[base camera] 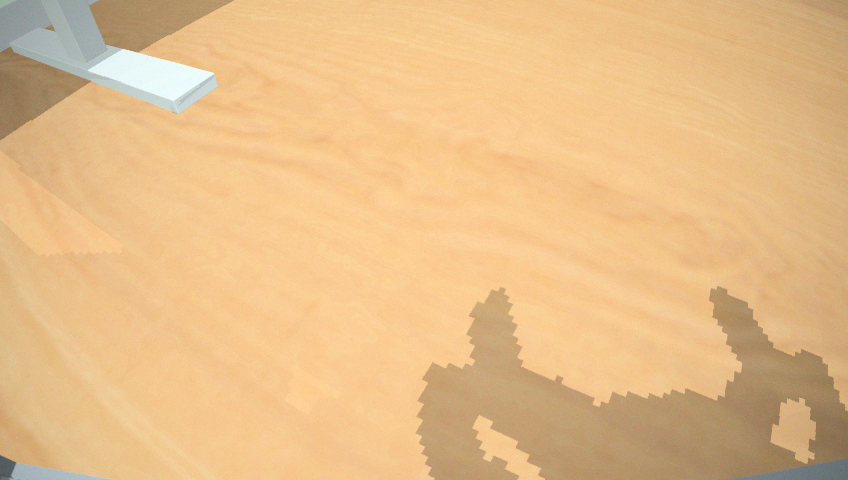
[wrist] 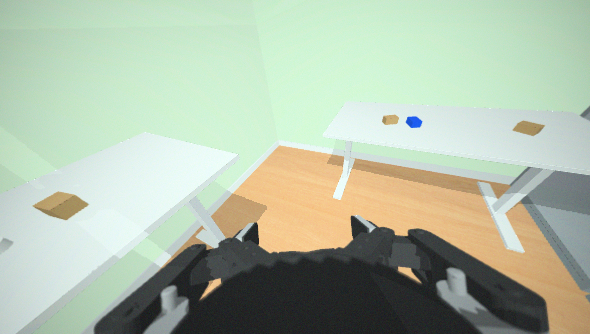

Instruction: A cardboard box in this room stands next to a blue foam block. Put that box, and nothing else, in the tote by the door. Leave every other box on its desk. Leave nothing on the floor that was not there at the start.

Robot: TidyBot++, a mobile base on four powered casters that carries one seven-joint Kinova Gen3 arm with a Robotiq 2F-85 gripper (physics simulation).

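Places are measured from the arm's base along level axes (x ahead, y left, z up), in millimetres.
Where they show: gripper, fingertip midpoint: (wrist: 304, 229).
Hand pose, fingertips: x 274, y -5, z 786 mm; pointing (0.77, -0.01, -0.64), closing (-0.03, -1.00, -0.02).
After its pixels a point has its place.
In the wrist view a small cardboard box (wrist: 390, 120) {x 1322, y -739, z 357 mm} stands on the far white desk (wrist: 465, 131) {x 1105, y -1125, z 323 mm}, close beside a blue foam block (wrist: 414, 122) {x 1236, y -861, z 363 mm}, which is to its right with a small gap. My gripper (wrist: 304, 229) {x 274, y -5, z 786 mm} is open and empty, high above the floor and well short of that desk. The tote by the door does not show in these views.
Another cardboard box (wrist: 528, 128) {x 1006, y -1388, z 357 mm} lies further right on the far desk. A third box (wrist: 61, 205) {x 551, y 708, z 598 mm} and a small white object (wrist: 5, 245) {x 457, y 794, z 564 mm} are on the near left desk (wrist: 150, 165) {x 784, y 615, z 554 mm}. A grey shelf unit stands at the right edge. A desk foot (base camera: 154, 74) {x 738, y 427, z -371 mm} shows in the base view.
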